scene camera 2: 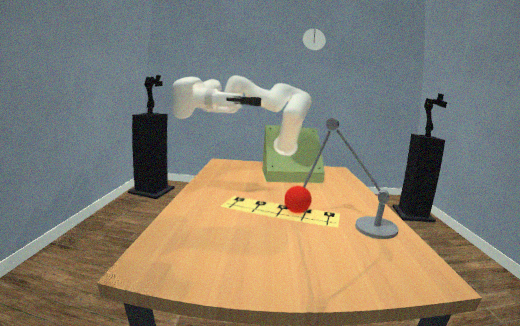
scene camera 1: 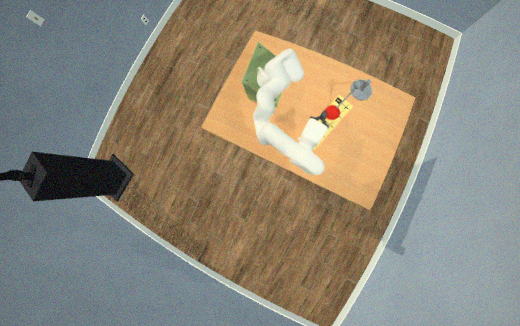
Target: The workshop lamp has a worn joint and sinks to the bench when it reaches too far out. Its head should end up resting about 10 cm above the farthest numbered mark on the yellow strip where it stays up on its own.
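Frame: origin at the arm's base, x left, y back, z up, level; metres.
Seen in the pictures: gripper, between the fingertips: [scene camera 2: 260, 101] [scene camera 1: 325, 111]; arm's base, origin of its link: [scene camera 2: 285, 146] [scene camera 1: 265, 79].
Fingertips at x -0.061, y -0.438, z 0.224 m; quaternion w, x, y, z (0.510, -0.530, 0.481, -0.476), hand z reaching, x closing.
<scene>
Offsets run from my fingertips to a thing's middle. "spot": to the spot under its first point. Level surfaces: height alone.
The lamp's red ball head @[spot: dx +0.147, dy -0.037, dz -0.292 m] [scene camera 1: 332, 112] [scene camera 2: 298, 199] is above the yellow strip [scene camera 1: 335, 121] [scene camera 2: 320, 218], overlapping its marks in scene camera 2; the numbers are too small to read. The grey lamp base @[spot: dx +0.449, dy -0.124, dz -0.369 m] [scene camera 1: 361, 90] [scene camera 2: 376, 228] stands beyond one end of the strip, with its two thin arm links meeting at a raised elbow joint @[spot: dx +0.258, dy -0.080, dz -0.053 m] [scene camera 2: 332, 124]. My black gripper [scene camera 1: 326, 116] [scene camera 2: 257, 101] is shut and empty. It points sideways, high above the table, left of the elbow in scene camera 2. From above it overlaps the area beside the head, but it is well above it.
The robot arm [scene camera 1: 287, 145] [scene camera 2: 295, 112] rises from beside a green block [scene camera 1: 254, 65] [scene camera 2: 292, 175] at one end of the wooden table @[dz -0.388 m] [scene camera 1: 370, 150] [scene camera 2: 200, 270]. Black pedestals [scene camera 2: 150, 155] [scene camera 2: 422, 175] stand on the floor on both sides.
</scene>
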